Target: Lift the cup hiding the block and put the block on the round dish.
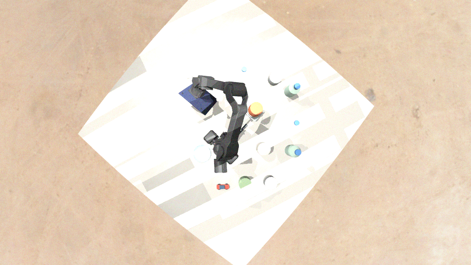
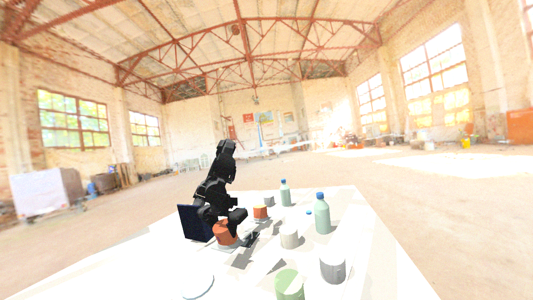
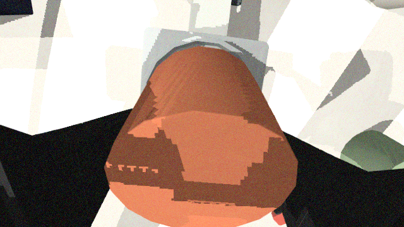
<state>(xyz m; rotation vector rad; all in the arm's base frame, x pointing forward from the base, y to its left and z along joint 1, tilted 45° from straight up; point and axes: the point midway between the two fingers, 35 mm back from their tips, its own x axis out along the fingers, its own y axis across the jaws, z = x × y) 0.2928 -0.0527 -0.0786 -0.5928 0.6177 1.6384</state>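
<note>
My gripper tip is 20 mm above the teal block and 10 mm to the right of it. The rest, counted from my gripper tip: beige cup: 190 mm ahead, 150 mm to the left, 70 mm below; then round white dish: 120 mm to the right, 110 mm below, 40 mm behind; then red toy car: 170 mm ahead, 160 mm to the right, 100 mm below.
</note>
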